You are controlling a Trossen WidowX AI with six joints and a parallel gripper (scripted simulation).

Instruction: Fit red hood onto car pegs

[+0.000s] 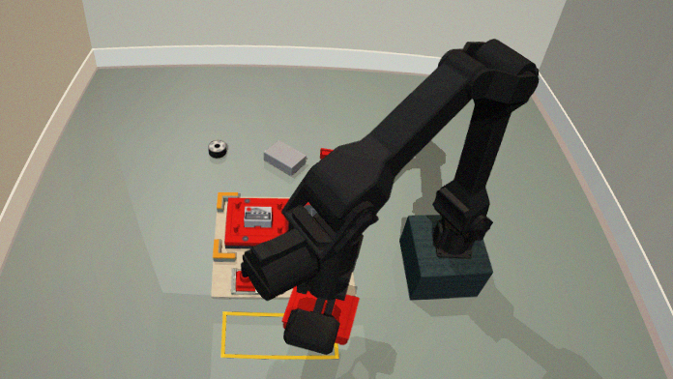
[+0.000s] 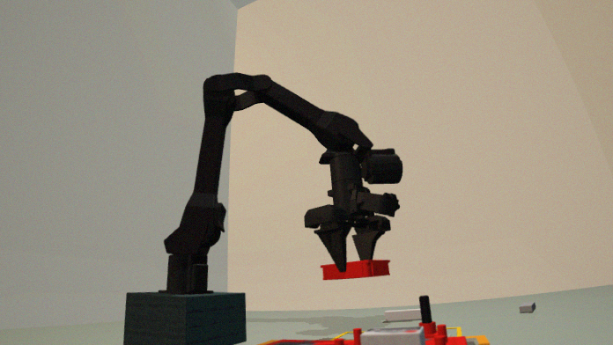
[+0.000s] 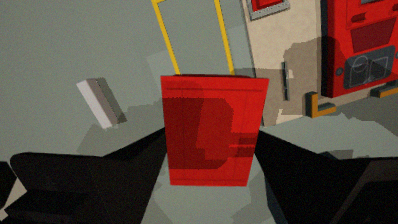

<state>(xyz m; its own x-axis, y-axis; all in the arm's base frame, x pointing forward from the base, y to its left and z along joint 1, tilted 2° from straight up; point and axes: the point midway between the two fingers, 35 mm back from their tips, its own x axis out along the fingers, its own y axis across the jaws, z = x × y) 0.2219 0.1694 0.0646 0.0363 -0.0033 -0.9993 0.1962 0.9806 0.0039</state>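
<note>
My gripper tip is now 22 cm to the left of the grey engine block, 12 cm short of it and 8 cm above it. From my gripper tip the other things lie so: black wheel: 42 cm to the right, 24 cm ahead, 9 cm below; red hood: 1 cm above; jig: 20 cm to the right, 9 cm below, 8 cm ahead.
</note>
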